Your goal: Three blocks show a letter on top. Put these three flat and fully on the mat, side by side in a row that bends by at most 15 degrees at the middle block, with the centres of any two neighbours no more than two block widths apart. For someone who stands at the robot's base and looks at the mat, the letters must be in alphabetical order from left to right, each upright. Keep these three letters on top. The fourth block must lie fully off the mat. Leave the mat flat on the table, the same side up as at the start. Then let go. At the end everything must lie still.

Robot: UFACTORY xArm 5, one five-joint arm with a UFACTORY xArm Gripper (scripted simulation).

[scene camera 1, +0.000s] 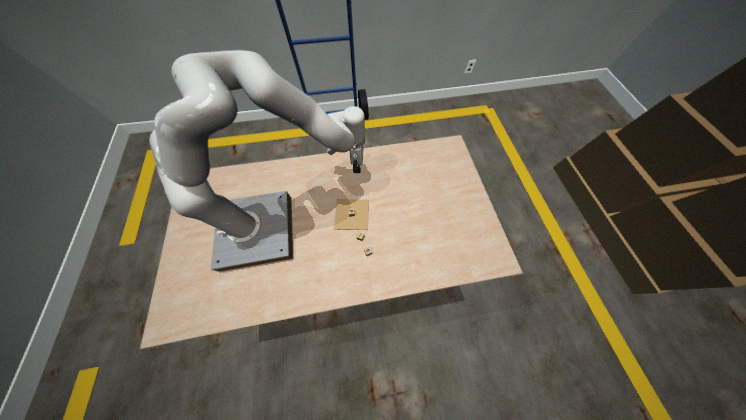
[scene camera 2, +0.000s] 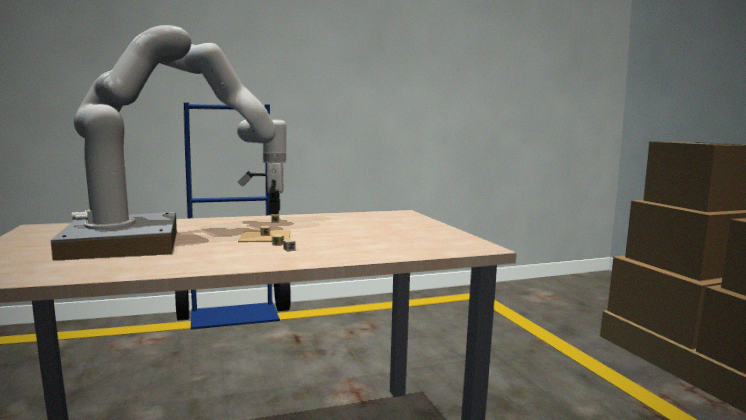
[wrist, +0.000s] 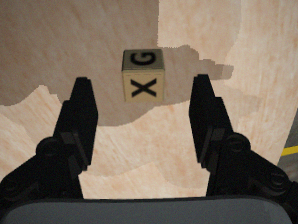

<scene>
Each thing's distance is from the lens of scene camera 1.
tan mat [scene camera 1: 343,221]: 0.94 m
</scene>
